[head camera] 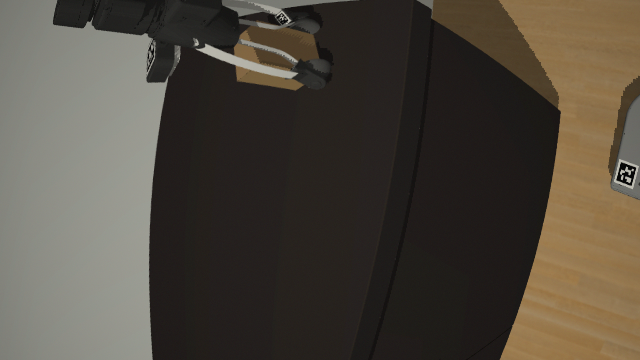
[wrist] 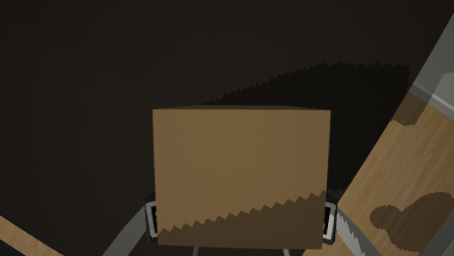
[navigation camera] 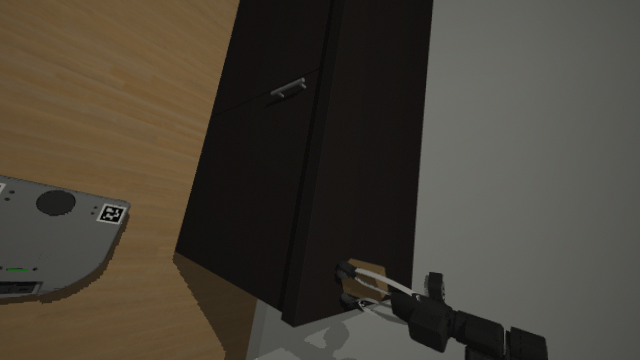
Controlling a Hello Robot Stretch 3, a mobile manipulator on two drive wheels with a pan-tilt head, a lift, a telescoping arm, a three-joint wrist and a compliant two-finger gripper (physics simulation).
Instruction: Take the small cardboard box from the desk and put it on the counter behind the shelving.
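Seen in the pictures: gripper, between the fingertips: [head camera: 320,51] [navigation camera: 340,281]; robot's base, origin of its link: [navigation camera: 56,201].
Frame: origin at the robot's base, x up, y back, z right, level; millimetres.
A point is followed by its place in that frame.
The small cardboard box [head camera: 295,42] @(x 945, y 24, z 479 mm) [navigation camera: 372,267] @(x 977, y -29, z 487 mm) [wrist: 240,160] @(x 1000, y -2, z 501 mm) is brown and sits between the two fingers of my gripper [head camera: 311,49] @(x 910, y 20, z 470 mm) [navigation camera: 347,285] @(x 910, y 20, z 470 mm) [wrist: 238,181] @(x 910, y 20, z 470 mm), which is shut on it. One fingertip is at each side of the box in the wrist view. The box is over the dark counter [head camera: 300,200] @(x 910, y -160, z 444 mm) [navigation camera: 370,150] @(x 910, y -337, z 500 mm) [wrist: 75,100] @(x 910, y -114, z 447 mm), near its end and low at the top surface. Whether its underside touches the top is hidden. The desk and the shelving do not show in these views.
A pale wall [head camera: 75,200] @(x 1104, y -335, z 917 mm) [navigation camera: 525,150] @(x 1231, y -489, z 901 mm) runs along the counter's back side. Wooden floor [head camera: 590,250] @(x 0, y -241, z 183 mm) [navigation camera: 125,100] @(x 0, y -442, z 34 mm) [wrist: 390,170] @(x 0, y 734, z 671 mm) lies on the other side. My grey base [head camera: 631,145] @(x 160, y 74, z 135 mm) [navigation camera: 55,240] @(x 160, y 105, z 37 mm) stands apart from the counter's front. A drawer handle [navigation camera: 289,88] sticks out of the front.
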